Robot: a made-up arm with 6 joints.
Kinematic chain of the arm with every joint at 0, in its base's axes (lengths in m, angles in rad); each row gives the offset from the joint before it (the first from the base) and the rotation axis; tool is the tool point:
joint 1: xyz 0 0 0.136 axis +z
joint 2: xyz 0 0 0 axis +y
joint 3: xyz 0 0 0.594 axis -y
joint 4: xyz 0 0 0 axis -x
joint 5: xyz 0.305 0 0 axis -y
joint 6: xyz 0 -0.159 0 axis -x
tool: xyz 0 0 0
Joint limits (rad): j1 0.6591..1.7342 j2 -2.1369..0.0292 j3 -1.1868..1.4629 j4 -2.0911..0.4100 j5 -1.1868..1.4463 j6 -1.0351..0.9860
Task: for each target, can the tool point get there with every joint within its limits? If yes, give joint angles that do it. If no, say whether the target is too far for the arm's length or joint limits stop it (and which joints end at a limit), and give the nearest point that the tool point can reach.
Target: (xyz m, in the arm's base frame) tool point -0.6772 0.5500 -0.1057
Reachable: no: joint limits stop it (at a limit: joint 1, joint 2, joint 3, joint 4) | nearest point -0.2158 -0.0672 -0.0147 | short by 0.776 m
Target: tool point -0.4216 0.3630 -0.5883
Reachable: no: joint limits stop it (at a limit: joint 1, joint 2, joint 3, joint 4) | nearest point -0.2158 -0.0672 -0.0147 | short by 0.746 m
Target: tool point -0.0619 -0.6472 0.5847
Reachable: yes | joints 1.2948 -1.3487 0.7492 -0.7462 0.3606 -0.7025
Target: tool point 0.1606 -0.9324 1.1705
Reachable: no: too far | nearest point 0.1051 -0.6100 0.8128 | short by 0.485 m
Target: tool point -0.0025 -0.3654 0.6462
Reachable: yes | joints 1.3088 -1.1568 0.2038 -0.9518 0.9501 -0.4093
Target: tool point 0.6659 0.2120 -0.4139
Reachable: no: joint limits stop it (at a limit: joint 1, joint 2, joint 3) | nearest point 0.1550 -0.2149 0.0035 | short by 0.786 m
